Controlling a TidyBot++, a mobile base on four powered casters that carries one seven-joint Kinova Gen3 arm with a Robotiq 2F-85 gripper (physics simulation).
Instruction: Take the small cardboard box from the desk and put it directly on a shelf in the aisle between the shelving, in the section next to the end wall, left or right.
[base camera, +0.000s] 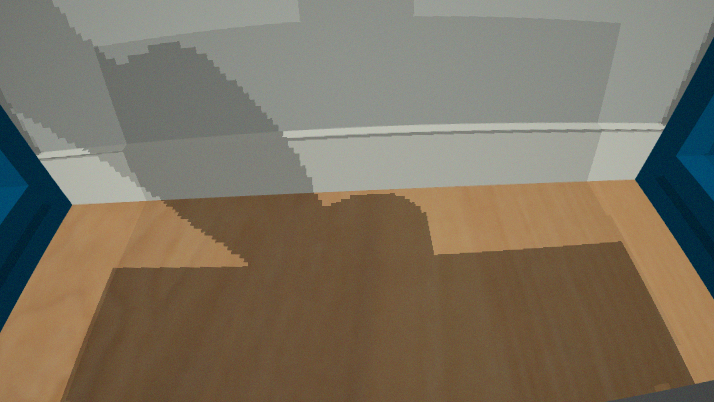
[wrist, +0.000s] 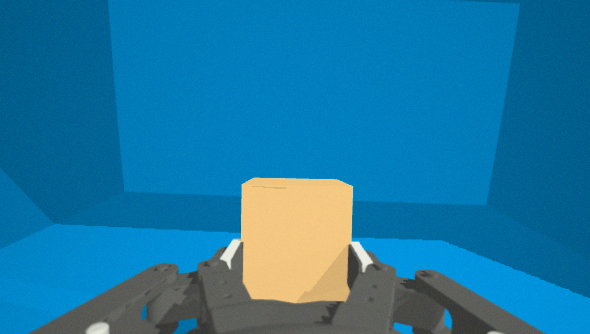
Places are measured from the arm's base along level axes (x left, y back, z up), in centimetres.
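Where they show: gripper, fingertip midpoint: (wrist: 295, 256).
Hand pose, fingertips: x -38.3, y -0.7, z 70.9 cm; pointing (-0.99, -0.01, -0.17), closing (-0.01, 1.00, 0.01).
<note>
After its pixels a point has its place.
The small cardboard box (wrist: 297, 235) @(x -37.6, y -0.7, z 72.6 cm) is held upright between the two fingers of my gripper (wrist: 295, 256) @(x -38.3, y -0.7, z 70.9 cm) in the wrist view. My gripper is shut on it, with a finger pad against each side. Beyond and below the box is a bright blue shelf board (wrist: 100, 250) @(x -58.0, y -27.7, z 59.4 cm), with a blue back panel (wrist: 305, 100) @(x -84.5, y 0.4, z 81.3 cm) behind it and darker blue side walls. A gap between the box and the shelf board cannot be judged well. In the base camera view, blue shelving stands at the left (base camera: 45, 185) @(x 42.1, y -44.2, z -34.0 cm) and right (base camera: 660, 175) @(x -39.4, y -41.8, z -35.7 cm) edges; the box and gripper do not show there.
The light end wall (base camera: 450, 75) @(x -10.1, y -46.8, z -24.4 cm) with its white baseboard (base camera: 450, 155) @(x -11.0, y -45.4, z -34.4 cm) stands straight ahead in the base camera view. The wooden floor (base camera: 525, 210) @(x -20.4, y -40.6, z -39.6 cm) lies between the shelving, with shadows of the base and arm across the floor and wall. A dark grey edge shows at the bottom right.
</note>
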